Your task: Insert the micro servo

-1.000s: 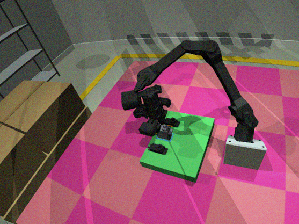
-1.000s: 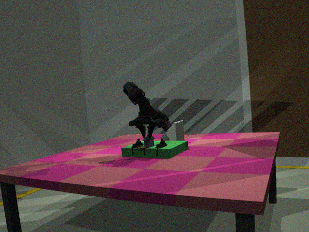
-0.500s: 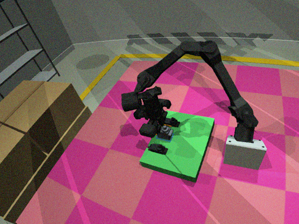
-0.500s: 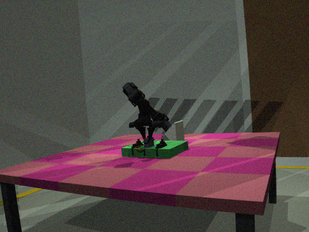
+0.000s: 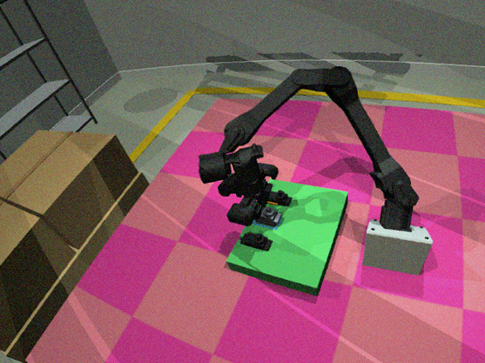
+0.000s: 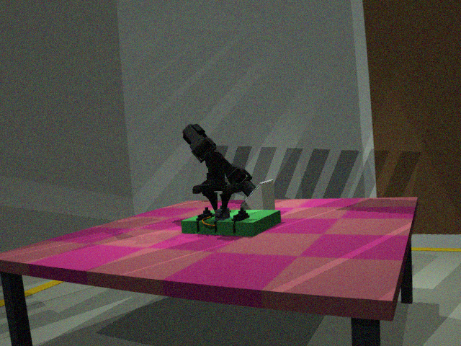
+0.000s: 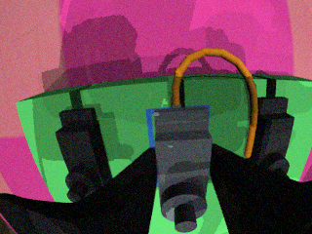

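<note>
Now: gripper tip 120 mm past the green deck, 20 mm to the right of it and 50 mm above it.
</note>
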